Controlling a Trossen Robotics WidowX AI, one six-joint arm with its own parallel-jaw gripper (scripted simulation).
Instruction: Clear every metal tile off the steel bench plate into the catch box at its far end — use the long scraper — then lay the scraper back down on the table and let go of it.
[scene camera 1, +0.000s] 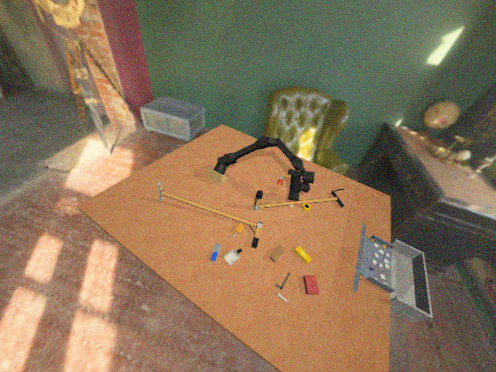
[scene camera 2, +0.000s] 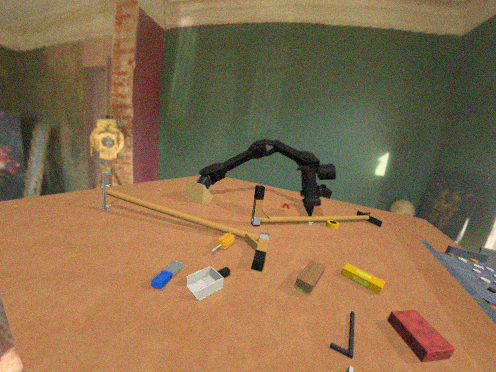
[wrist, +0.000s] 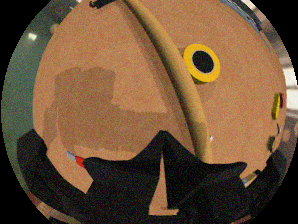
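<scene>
A scraper (scene camera 2: 261, 246) sits 49 cm from the lens, while a scraper (scene camera 2: 256, 219) is 65 cm from the lens.
</scene>
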